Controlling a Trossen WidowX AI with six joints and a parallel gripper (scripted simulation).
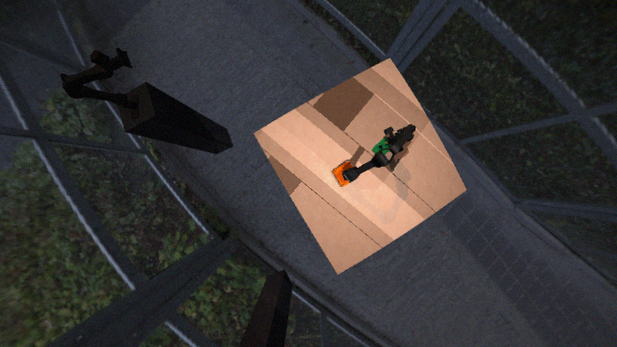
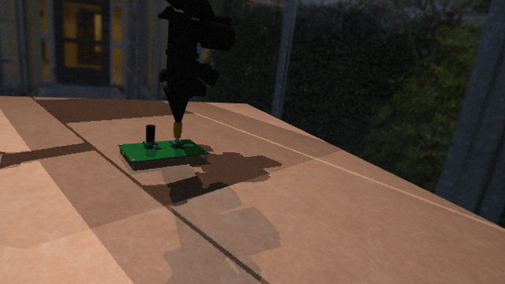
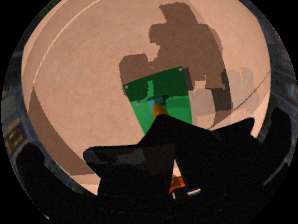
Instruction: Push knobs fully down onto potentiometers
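My gripper tip is 20 mm above the yellow knob. From my gripper tip the other things lie so: potentiometer 60 mm behind, 30 mm below, 10 mm to the right.
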